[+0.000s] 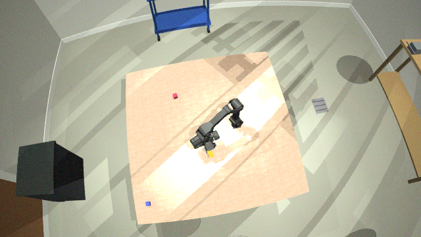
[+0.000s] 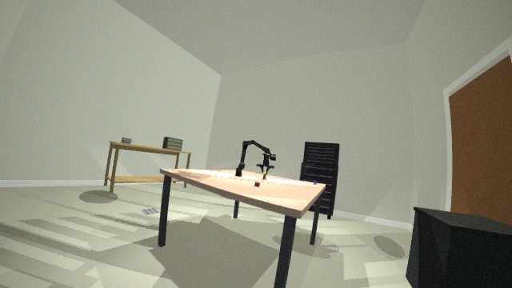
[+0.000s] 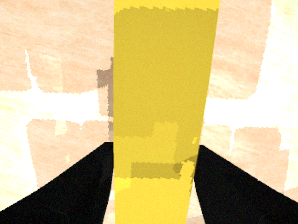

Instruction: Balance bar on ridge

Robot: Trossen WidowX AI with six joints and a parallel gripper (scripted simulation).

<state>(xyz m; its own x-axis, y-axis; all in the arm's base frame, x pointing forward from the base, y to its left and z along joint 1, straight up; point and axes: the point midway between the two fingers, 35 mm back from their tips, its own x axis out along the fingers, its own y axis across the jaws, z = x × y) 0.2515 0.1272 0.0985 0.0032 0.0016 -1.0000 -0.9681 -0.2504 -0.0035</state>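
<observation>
My gripper tip is 3 cm to the right of the yellow bar and 1 cm past it. Also, from my gripper tip: blue cube (49 cm ahead, 37 cm to the left, 5 cm below); red cube (44 cm to the right, 17 cm ahead, 5 cm below).
</observation>
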